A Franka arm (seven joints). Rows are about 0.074 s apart.
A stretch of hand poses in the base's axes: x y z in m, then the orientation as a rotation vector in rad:
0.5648 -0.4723 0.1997 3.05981 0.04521 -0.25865
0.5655 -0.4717 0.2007 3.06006 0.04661 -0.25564
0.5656 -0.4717 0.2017 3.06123 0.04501 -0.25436
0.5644 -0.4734 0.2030 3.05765 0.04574 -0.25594
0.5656 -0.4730 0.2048 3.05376 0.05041 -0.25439
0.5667 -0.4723 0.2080 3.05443 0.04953 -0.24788
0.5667 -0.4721 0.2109 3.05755 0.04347 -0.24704
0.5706 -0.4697 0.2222 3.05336 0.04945 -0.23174
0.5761 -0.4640 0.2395 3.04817 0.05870 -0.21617
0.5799 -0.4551 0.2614 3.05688 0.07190 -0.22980
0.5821 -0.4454 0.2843 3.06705 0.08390 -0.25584
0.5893 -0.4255 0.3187 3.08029 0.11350 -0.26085
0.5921 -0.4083 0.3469 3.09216 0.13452 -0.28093
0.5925 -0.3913 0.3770 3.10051 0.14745 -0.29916
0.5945 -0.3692 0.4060 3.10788 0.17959 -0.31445
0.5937 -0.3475 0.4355 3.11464 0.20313 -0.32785
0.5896 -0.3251 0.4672 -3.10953 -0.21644 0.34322
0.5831 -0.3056 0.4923 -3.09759 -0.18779 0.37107
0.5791 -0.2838 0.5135 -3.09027 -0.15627 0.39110
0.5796 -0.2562 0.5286 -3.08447 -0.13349 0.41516
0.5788 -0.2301 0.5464 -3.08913 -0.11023 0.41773
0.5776 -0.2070 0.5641 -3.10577 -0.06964 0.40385
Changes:
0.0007 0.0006 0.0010 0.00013 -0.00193 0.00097
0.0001 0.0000 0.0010 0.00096 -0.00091 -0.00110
-0.0012 -0.0017 0.0013 -0.00339 0.00119 0.00075
0.0012 0.0004 0.0018 -0.00365 -0.00074 0.00343
0.0011 0.0007 0.0032 0.00016 -0.00428 -0.00043
0.0000 0.0002 0.0029 0.00263 -0.00081 -0.00418
0.0039 0.0024 0.0113 -0.00478 -0.00965 0.00471
0.0055 0.0057 0.0173 -0.00549 -0.00974 0.00694
0.0038 0.0089 0.0219 0.01034 0.00900 0.00740
0.0022 0.0097 0.0229 0.01259 0.01693 0.00606
0.0072 0.0199 0.0344 0.01597 0.00350 0.01753
0.0028 0.0172 0.0282 0.01498 0.01306 0.01168
0.0004 0.0170 0.0301 0.01076 0.01174 0.00687
0.0020 0.0221 0.0290 0.01193 0.01000 0.01909
-0.0008 0.0217 0.0295 0.01047 0.00869 0.01365
-0.0041 0.0224 0.0317 0.00905 0.01066 0.00769
-0.0065 0.0195 0.0251 0.00719 0.01928 -0.01875
-0.0040 0.0218 0.0212 0.00332 0.01384 -0.02042
0.0005 0.0276 0.0151 0.00107 0.01612 -0.01459
-0.0008 0.0261 0.0178 -0.00607 0.00126 -0.01434
-0.0012 0.0231 0.0177 -0.01655 -0.01038 -0.02434

